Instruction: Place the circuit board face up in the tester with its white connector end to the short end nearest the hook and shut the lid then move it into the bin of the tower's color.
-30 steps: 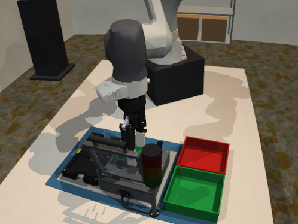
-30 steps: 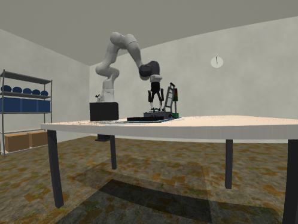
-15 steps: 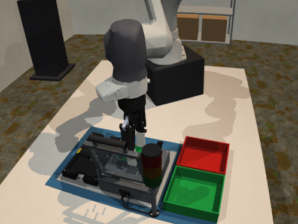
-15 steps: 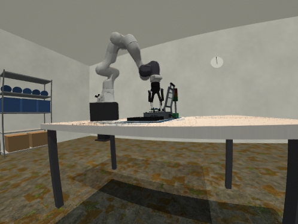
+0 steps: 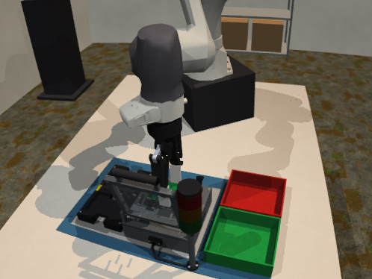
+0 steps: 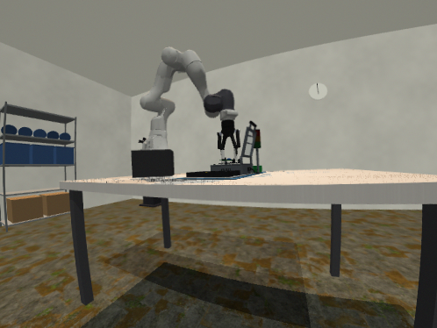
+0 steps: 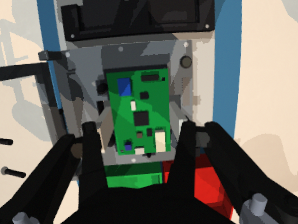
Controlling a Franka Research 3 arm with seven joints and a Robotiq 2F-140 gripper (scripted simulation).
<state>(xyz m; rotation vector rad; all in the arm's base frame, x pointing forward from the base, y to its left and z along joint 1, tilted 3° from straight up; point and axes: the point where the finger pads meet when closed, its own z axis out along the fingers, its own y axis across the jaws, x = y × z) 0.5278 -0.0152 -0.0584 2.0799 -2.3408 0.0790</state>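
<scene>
My hand is 20 mm above the green circuit board. Round my hand: green bin 70 mm ahead, 190 mm to the left, 90 mm below; then tester plate 10 mm ahead, 40 mm below; then clear lid 130 mm ahead, 20 mm to the right, 80 mm above.
</scene>
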